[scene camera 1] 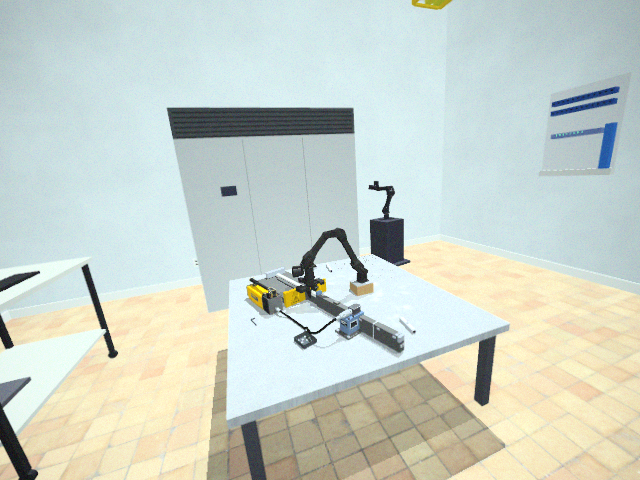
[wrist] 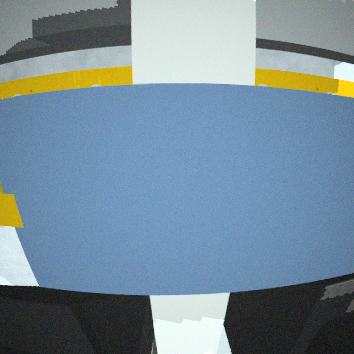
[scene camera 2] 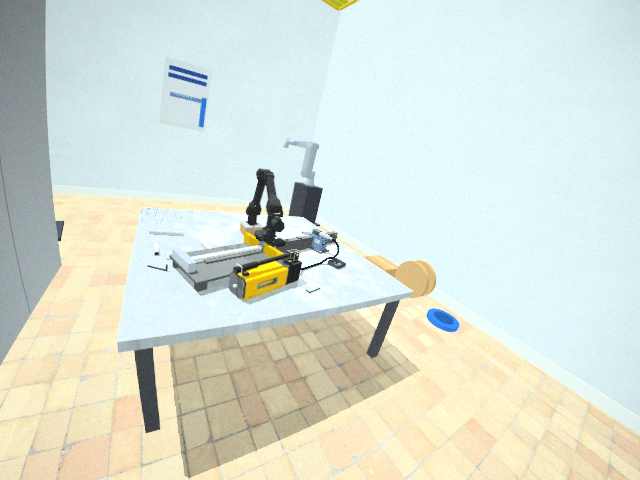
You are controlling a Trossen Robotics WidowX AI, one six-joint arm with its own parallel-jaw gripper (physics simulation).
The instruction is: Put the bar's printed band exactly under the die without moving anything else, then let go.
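Where they show: gripper, between the fingertips: (scene camera 1: 311, 297); arm's base, origin of its link: (scene camera 1: 362, 280) (scene camera 2: 251, 223).
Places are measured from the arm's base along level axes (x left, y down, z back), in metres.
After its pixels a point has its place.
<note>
The white bar (wrist: 193, 42) (scene camera 2: 215, 252) @(x -0.397, y -0.004, z -0.384 m) (scene camera 1: 284, 275) @(x -0.408, y -0.007, z -0.384 m) runs lengthwise over the grey machine bed (scene camera 2: 205, 275) @(x -0.489, y 0.018, z -0.517 m), between the yellow guards (wrist: 67, 79) @(x -0.144, y 0.065, z -0.403 m). A wide blue block (wrist: 175, 189) crosses the bar between the guards and fills most of the wrist view; it looks like the die. The bar comes out below it (wrist: 189, 305) @(x -0.090, y -0.002, z -0.341 m). My gripper (wrist: 189, 326) (scene camera 1: 308, 284) (scene camera 2: 270, 235) is low over the machine, with its dark fingers shut on the bar from both sides.
The yellow and grey machine (scene camera 1: 263, 294) @(x -0.154, y -0.038, z -0.619 m) (scene camera 2: 263, 282) @(x -0.306, y 0.012, z -0.649 m) stands on the white table (scene camera 1: 347, 376) @(x 0.544, y 0.068, z -0.524 m). A dark conveyor (scene camera 1: 385, 335) @(x 0.492, y 0.020, z -0.274 m) with a blue unit (scene camera 1: 350, 325) @(x 0.344, y 0.014, z -0.357 m), a black pendant (scene camera 1: 305, 340) @(x 0.249, y 0.066, z -0.556 m) on a cable, a tan block (scene camera 1: 361, 288) @(x 0.048, y 0.022, z -0.049 m) and small loose parts (scene camera 1: 407, 325) @(x 0.465, y 0.050, z -0.104 m) lie around it.
</note>
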